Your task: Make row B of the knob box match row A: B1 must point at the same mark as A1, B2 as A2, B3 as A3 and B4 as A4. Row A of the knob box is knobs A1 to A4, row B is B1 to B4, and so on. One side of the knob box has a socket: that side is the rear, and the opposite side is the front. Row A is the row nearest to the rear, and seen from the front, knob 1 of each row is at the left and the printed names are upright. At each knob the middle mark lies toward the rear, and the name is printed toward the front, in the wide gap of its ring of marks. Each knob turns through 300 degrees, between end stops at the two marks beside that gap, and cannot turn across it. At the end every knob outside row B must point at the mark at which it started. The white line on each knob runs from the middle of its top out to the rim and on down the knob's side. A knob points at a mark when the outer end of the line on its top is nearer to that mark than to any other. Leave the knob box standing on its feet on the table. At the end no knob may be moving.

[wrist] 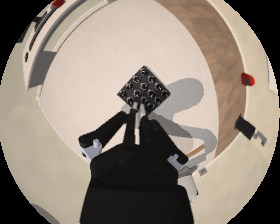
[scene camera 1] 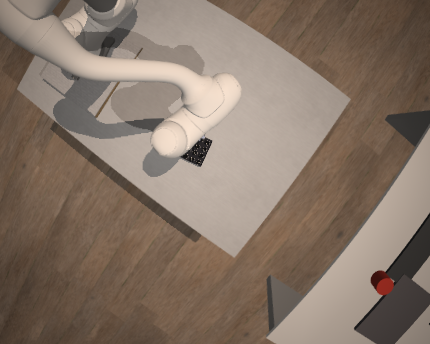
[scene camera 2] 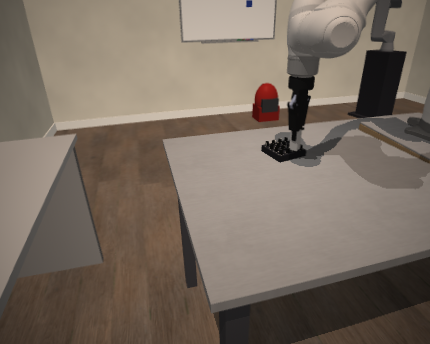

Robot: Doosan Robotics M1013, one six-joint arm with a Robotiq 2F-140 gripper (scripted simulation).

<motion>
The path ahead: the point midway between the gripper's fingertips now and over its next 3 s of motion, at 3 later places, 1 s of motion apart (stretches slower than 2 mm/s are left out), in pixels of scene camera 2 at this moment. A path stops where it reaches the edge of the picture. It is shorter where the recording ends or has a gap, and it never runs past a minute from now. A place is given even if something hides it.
My gripper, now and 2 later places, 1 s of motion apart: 294, 149; 295, 137; 299, 101
</motion>
